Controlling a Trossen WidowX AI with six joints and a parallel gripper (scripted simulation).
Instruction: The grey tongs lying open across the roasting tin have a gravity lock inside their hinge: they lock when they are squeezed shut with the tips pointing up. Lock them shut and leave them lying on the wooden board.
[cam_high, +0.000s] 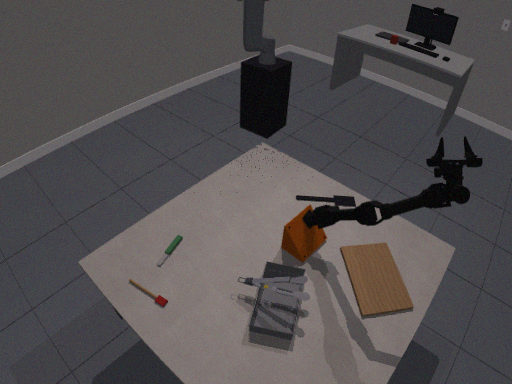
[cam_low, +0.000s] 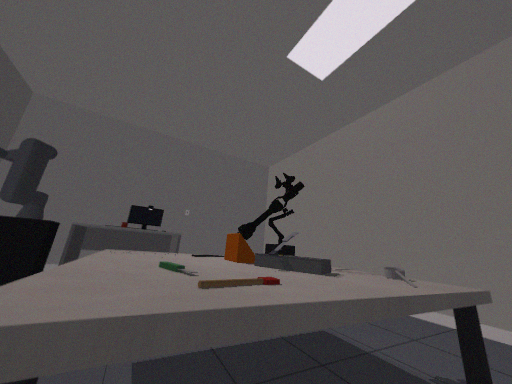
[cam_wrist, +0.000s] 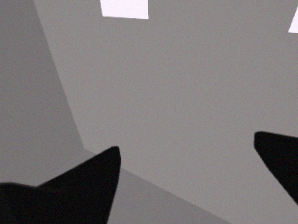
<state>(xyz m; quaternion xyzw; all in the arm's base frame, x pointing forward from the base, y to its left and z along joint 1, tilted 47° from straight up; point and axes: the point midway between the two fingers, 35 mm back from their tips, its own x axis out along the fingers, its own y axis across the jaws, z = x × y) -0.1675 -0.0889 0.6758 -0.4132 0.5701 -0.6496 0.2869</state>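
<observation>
The yellow lock piece is 63 cm below my gripper tip, 50 cm ahead of it and 38 cm to the right of it. From my gripper tip the other things lie so: black spatula: 68 cm below, 44 cm to the right, 17 cm behind; then wooden board: 68 cm below, 14 cm ahead, 4 cm to the right; then grey roasting tin: 66 cm below, 50 cm ahead, 32 cm to the right.
</observation>
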